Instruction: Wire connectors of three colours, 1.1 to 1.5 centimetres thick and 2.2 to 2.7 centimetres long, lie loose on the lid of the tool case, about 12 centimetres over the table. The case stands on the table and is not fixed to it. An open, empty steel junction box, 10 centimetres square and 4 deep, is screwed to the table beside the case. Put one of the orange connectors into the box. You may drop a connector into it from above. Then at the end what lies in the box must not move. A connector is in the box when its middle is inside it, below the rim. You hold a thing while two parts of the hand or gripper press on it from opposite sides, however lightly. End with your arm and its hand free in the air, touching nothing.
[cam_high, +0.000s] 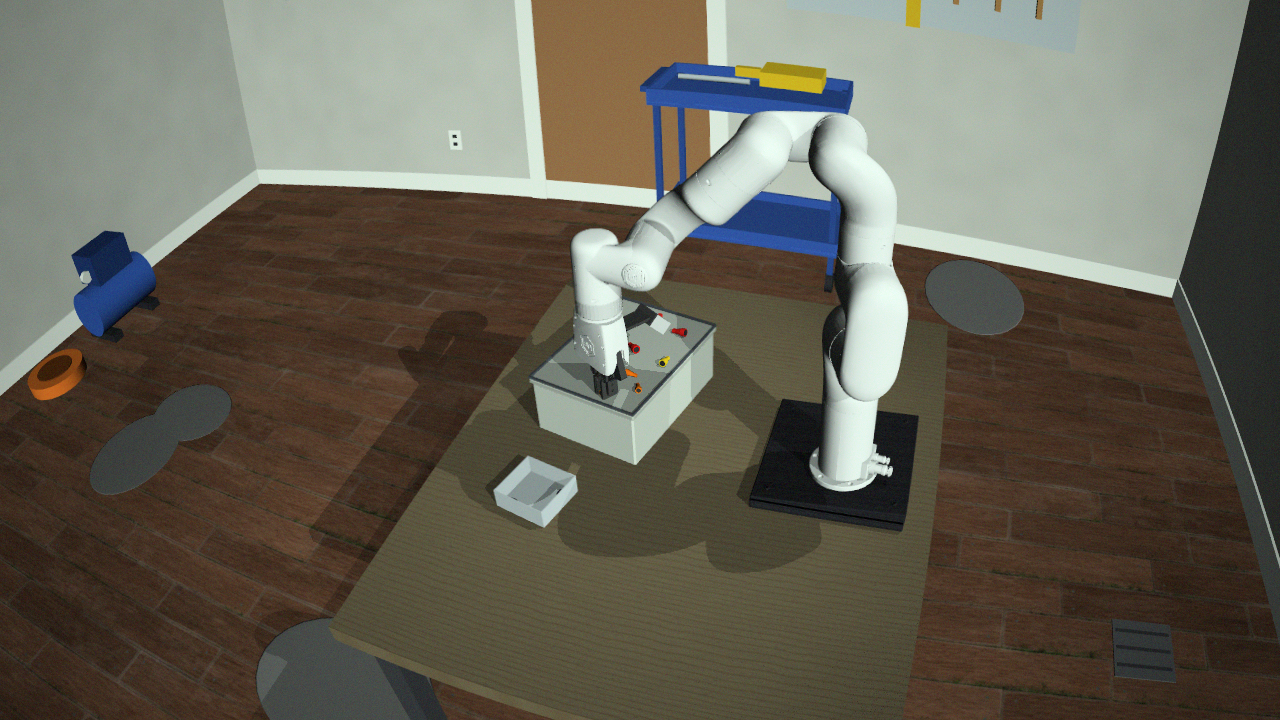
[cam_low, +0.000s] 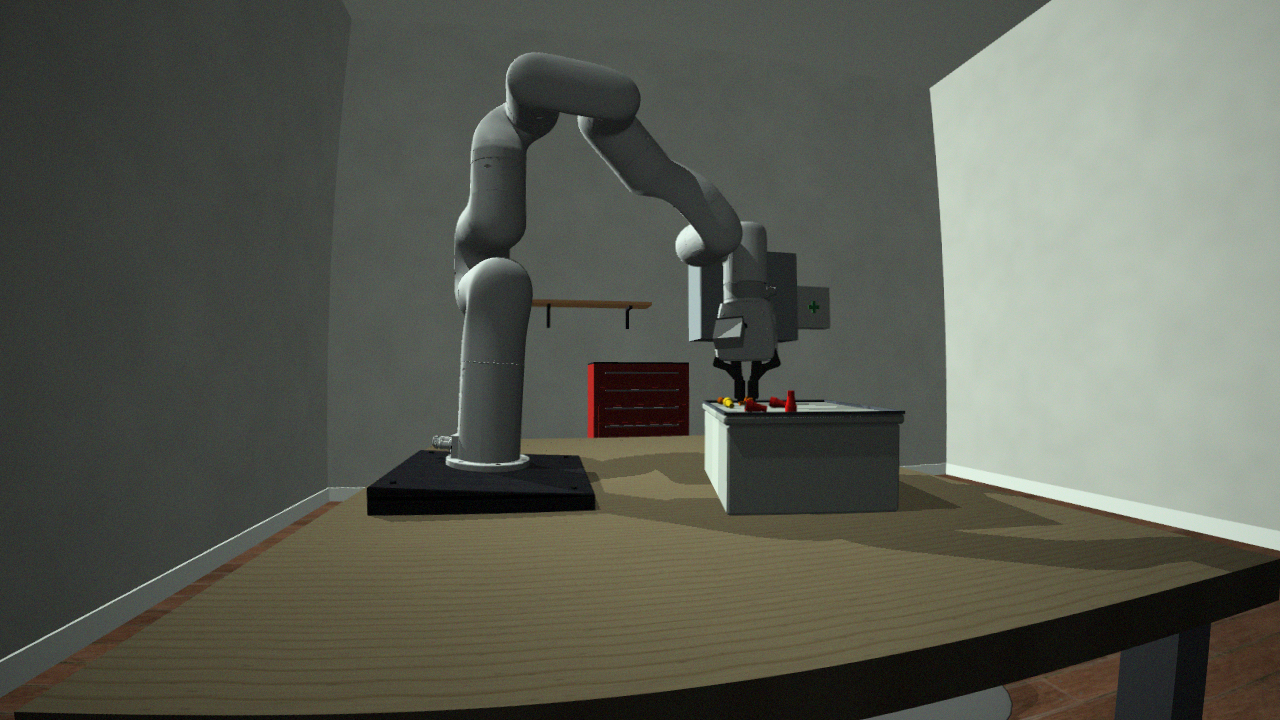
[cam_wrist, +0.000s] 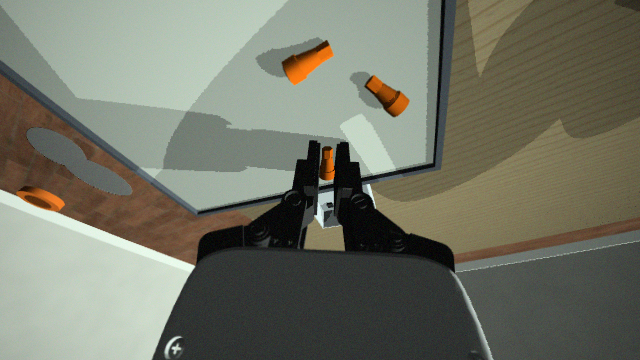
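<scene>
My gripper is now 5 cm short of the steel junction box, 18 cm to the right of it and 14 cm above it. The rest, counted from my hand: orange connector 2 cm below; then red connector 1 cm ahead, 22 cm to the right, 1 cm below; then tool case 3 cm ahead, 12 cm to the right, 5 cm below.
</scene>
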